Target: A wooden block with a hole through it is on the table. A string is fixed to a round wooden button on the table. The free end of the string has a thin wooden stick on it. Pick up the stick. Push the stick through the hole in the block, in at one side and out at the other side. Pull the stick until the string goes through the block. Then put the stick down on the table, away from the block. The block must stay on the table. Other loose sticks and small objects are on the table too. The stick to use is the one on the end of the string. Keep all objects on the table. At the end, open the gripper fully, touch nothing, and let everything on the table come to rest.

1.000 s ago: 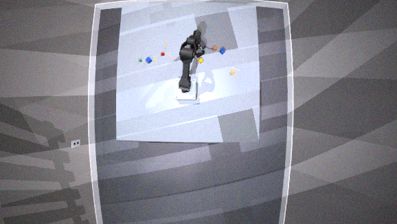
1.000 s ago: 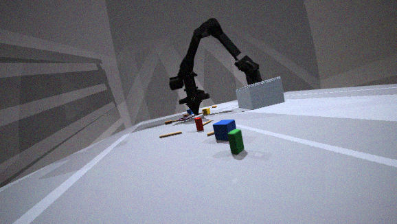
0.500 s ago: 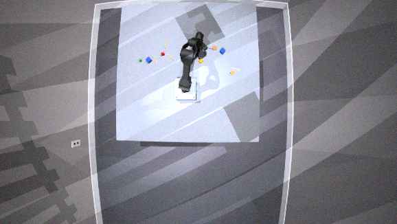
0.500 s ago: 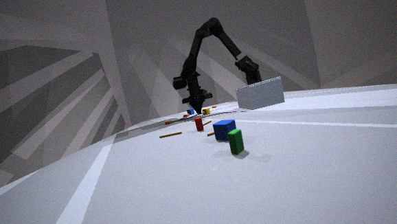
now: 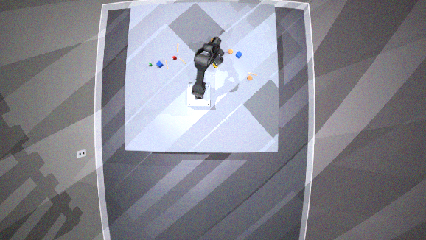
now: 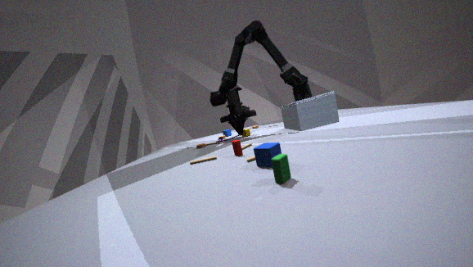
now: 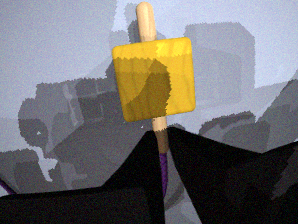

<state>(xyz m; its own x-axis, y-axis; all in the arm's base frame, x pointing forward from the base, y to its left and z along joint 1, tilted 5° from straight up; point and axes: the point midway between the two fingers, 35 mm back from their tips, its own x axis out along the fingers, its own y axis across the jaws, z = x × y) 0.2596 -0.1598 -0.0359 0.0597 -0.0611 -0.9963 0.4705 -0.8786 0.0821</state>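
Now: gripper tip 30 mm past the yellow wooden block and 20 mm to the left of it. From my gripper tip the other things lie so: thin wooden stick (10 mm behind, 10 mm to the right); round orange button (60 mm ahead, 160 mm to the right, 10 mm below); red block (100 mm ahead, 300 mm to the left, 10 mm above).
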